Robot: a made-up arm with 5 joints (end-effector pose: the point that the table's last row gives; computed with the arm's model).
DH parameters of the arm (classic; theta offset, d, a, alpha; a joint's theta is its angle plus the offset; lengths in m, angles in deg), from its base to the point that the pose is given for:
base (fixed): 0 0.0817 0 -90
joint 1: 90 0.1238 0.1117 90
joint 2: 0 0.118 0.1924 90
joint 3: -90 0.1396 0.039 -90
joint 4: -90 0.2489 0.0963 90
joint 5: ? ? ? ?
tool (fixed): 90 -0.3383 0 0
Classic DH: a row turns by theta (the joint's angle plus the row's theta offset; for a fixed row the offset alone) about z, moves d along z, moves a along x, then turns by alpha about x.
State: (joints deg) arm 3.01 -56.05 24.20 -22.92 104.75
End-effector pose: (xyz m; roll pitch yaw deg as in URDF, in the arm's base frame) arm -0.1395 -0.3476 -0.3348 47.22 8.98 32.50
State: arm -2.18 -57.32 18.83 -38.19 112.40
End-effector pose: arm -0.1751 -0.3544 -0.2259 54.61 20.78 35.84
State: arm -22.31 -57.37 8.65 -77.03 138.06
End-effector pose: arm -0.1490 -0.3016 0.0421 83.46 41.16 47.37
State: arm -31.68 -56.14 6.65 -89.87 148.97
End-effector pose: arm -0.1071 -0.2727 0.1227 94.32 44.86 51.84
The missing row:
joint 5: 0 -0.2501 0.0834 90
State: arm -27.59 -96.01 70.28 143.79 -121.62
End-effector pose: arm 0.2645 -0.1333 -0.1966 0.24 -27.72 -128.43
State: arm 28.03 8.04 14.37 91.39 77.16
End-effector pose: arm 0.0518 0.3035 -0.6614 63.10 6.76 -95.16
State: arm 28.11 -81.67 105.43 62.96 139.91
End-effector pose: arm -0.0038 -0.0190 -0.2585 117.25 -62.91 41.98
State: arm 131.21 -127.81 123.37 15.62 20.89
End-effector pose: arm -0.4708 0.1120 -0.5382 80.89 -35.68 80.21
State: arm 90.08 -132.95 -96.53 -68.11 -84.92
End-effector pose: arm 0.5839 0.1633 0.1889 101.07 -2.46 -115.29
